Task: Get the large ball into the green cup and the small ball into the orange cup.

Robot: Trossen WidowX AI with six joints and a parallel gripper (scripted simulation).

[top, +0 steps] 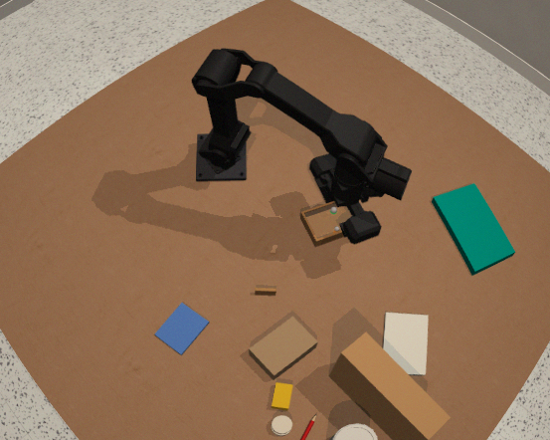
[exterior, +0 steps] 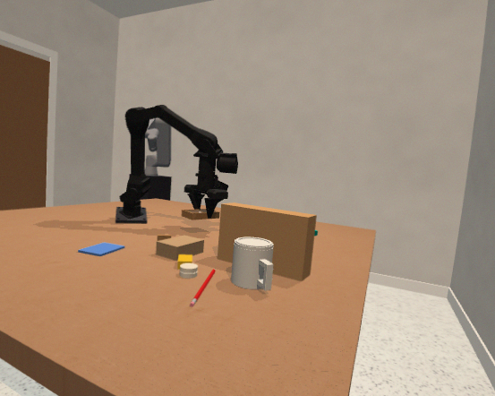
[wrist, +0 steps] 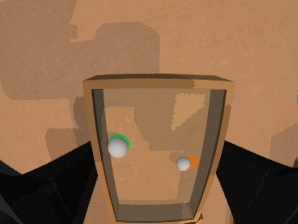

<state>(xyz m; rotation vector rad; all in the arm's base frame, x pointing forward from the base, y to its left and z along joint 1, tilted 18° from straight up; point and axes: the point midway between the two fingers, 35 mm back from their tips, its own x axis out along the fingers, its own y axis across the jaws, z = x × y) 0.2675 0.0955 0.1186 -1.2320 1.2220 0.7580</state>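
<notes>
The wooden puzzle lies 3 cm below my hand and 1 cm to the right of it. The rest, counted from my hand: green slab 28 cm to the left, 19 cm ahead, 8 cm below; then white slab 28 cm ahead, 9 cm below, 5 cm to the right; then tan box 24 cm to the right, 13 cm ahead, 7 cm below.
</notes>
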